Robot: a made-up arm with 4 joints. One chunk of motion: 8 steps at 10 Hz.
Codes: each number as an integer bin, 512 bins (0 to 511) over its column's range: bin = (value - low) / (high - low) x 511, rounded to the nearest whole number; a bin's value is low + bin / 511 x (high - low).
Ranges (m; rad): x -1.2..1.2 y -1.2..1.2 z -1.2..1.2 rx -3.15..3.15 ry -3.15..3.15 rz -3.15..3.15
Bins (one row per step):
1: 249 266 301 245 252 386
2: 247 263 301 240 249 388
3: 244 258 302 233 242 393
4: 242 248 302 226 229 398
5: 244 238 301 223 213 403
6: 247 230 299 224 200 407
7: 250 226 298 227 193 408
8: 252 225 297 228 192 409
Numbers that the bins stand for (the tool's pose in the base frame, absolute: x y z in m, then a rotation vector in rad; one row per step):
1: -0.0305 0.0493 0.2137 -0.1295 -0.0432 1.6089
2: -0.0399 0.0352 0.2137 -0.1911 -0.0801 1.6336
3: -0.0540 0.0117 0.2184 -0.2774 -0.1664 1.6952
4: -0.0634 -0.0352 0.2184 -0.3637 -0.3267 1.7568
5: -0.0540 -0.0822 0.2137 -0.4007 -0.5240 1.8185
6: -0.0399 -0.1198 0.2043 -0.3884 -0.6842 1.8678
7: -0.0258 -0.1386 0.1996 -0.3514 -0.7705 1.8801
8: -0.0164 -0.1432 0.1949 -0.3390 -0.7829 1.8925

